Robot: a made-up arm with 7 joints. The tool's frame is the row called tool.
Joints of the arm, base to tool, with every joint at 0 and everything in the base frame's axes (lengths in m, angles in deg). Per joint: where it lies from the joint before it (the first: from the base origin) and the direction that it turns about. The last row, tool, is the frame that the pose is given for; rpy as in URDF.
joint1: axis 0.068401 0.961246 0.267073 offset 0 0 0
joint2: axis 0.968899 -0.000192 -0.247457 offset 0 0.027 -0.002
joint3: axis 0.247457 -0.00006 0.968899 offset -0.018 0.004 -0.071
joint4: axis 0.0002 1 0.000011 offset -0.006 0 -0.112
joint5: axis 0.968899 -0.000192 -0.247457 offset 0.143 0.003 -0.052
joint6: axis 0.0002 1 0.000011 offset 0.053 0 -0.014
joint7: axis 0.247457 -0.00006 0.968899 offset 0.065 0 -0.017
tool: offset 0 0 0 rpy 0 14.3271 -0.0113
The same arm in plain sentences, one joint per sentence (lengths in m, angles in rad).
The arm has seven revolute joints in a row. What follows holds with every joint at zero, and every direction is one of the base frame's. The first joint is mounted at the same point as the base frame's origin and turns about the direction (0.068403, 0.961235, 0.26711). The second joint is mounted 0.027 m along +y and 0.002 m along -z from the first joint and turns about the direction (0.968889, -0.0002, -0.247497). The third joint is mounted 0.018 m along -x and 0.004 m along +y and 0.071 m along -z from the second joint and turns about the direction (0.247497, -0.0001, 0.968889). The fourth joint is mounted 0.006 m along -x and 0.112 m along -z from the third joint and turns about the direction (0.0002, 1, 0). The fifth joint is mounted 0.143 m along +x and 0.003 m along +y and 0.052 m along -z from the fourth joint and turns about the direction (0.968889, -0.0002, -0.247497). The sixth joint is mounted 0.053 m along +x and 0.014 m along -z from the fifth joint and turns about the direction (0.0002, 1, 0). The seventh joint is mounted 0.065 m along +x and 0.017 m along -z from the sixth joint and turns about the direction (0.247497, -0.0001, 0.968889). The tool frame, which is the frame that the pose is given for, is mounted at the same point as the seventh joint; its axes are the base frame's turned by roll 0, pitch 0.2501 and yaw -0.0002 rad (as in URDF: about the fixed x, then y, then z).
